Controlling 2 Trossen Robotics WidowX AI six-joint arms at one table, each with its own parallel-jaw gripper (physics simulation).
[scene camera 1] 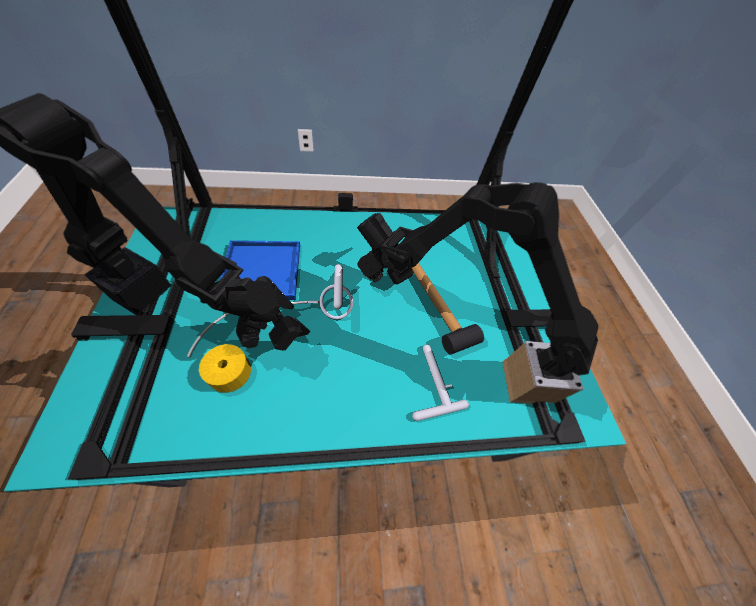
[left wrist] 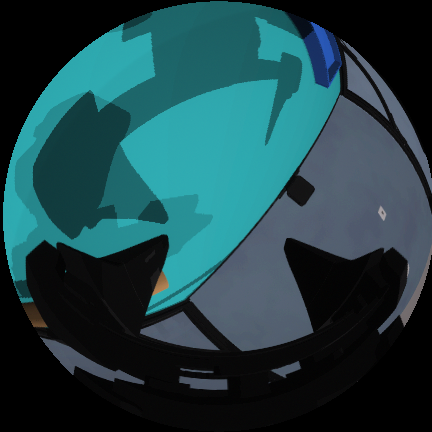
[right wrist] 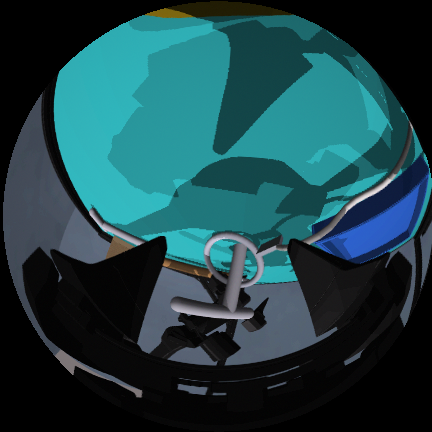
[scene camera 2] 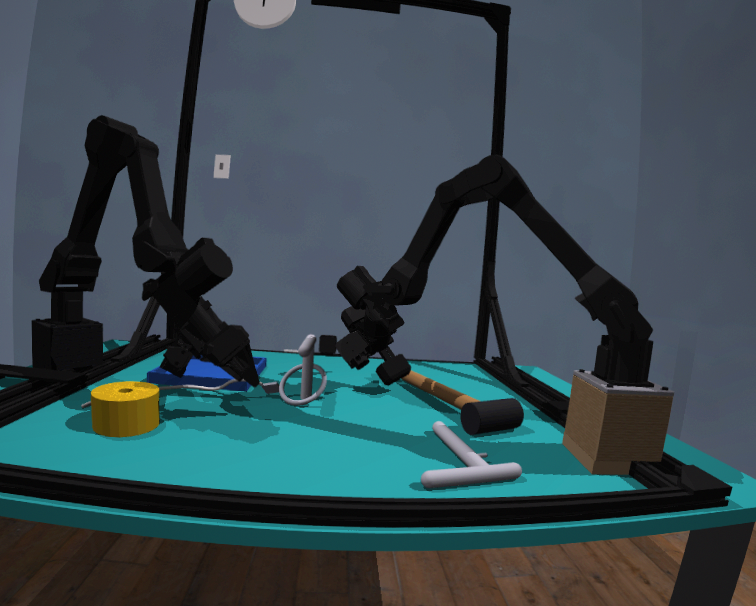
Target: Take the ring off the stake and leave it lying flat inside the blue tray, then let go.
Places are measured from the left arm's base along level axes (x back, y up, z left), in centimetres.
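Where they show: left gripper, fingertip midpoint: (left wrist: 228,243) (right wrist: 256,286) (scene camera 2: 371,359); right gripper, fingertip midpoint: (scene camera 1: 300,319) (right wrist: 229,244) (scene camera 2: 249,382); left arm's base at its link origin: (scene camera 1: 554,364) (scene camera 2: 621,380); right arm's base at its link origin: (scene camera 1: 120,269) (scene camera 2: 67,321).
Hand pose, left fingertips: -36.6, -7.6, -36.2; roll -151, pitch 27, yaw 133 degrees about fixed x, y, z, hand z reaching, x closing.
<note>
Things, the pixels of their top centre, and the offset from my left fingertips, as dx, dy, dz.
- upright grey stake at its top centre: (right wrist: 215,317) (scene camera 2: 308,339) (scene camera 1: 338,283) -10.5, +7.1, +20.3
- blue tray at its top centre: (right wrist: 384,240) (scene camera 2: 212,363) (scene camera 1: 260,266) -32.7, -1.9, +10.5
- hammer at its top centre: (scene camera 2: 446,377) (scene camera 1: 437,289) (right wrist: 185,276) +14.9, +0.9, +14.6
- grey T-shaped piece at its top centre: (scene camera 2: 448,442) (scene camera 1: 430,376) (right wrist: 117,234) +12.7, -2.2, +37.4
- yellow cylinder at its top centre: (scene camera 2: 125,390) (scene camera 1: 222,363) -32.4, +0.9, +39.5
The grey ring (scene camera 1: 337,317) (scene camera 2: 282,382) (right wrist: 207,252) is around the upright grey stake (scene camera 1: 338,287) (scene camera 2: 307,378) (right wrist: 235,280) and looks tilted. A thin wavy rod (scene camera 1: 201,334) (right wrist: 372,192) reaches from the ring's left side in scene camera 1. My right gripper (scene camera 1: 299,317) (right wrist: 229,244) is open and empty, left of the ring, near the rod. My left gripper (scene camera 1: 383,271) (scene camera 2: 373,362) (left wrist: 228,243) is open and empty, above the table to the right of the stake in the scene views. The blue tray (scene camera 1: 265,242) (scene camera 2: 157,378) (right wrist: 380,215) holds no ring; my right arm partly hides it.
A hammer (scene camera 1: 462,338) (scene camera 2: 492,415) lies to the right. A grey T-shaped piece (scene camera 1: 439,410) (scene camera 2: 473,474) lies at the front right. A yellow cylinder (scene camera 1: 225,368) (scene camera 2: 124,410) stands at the front left. Black frame rails (scene camera 1: 328,451) edge the table.
</note>
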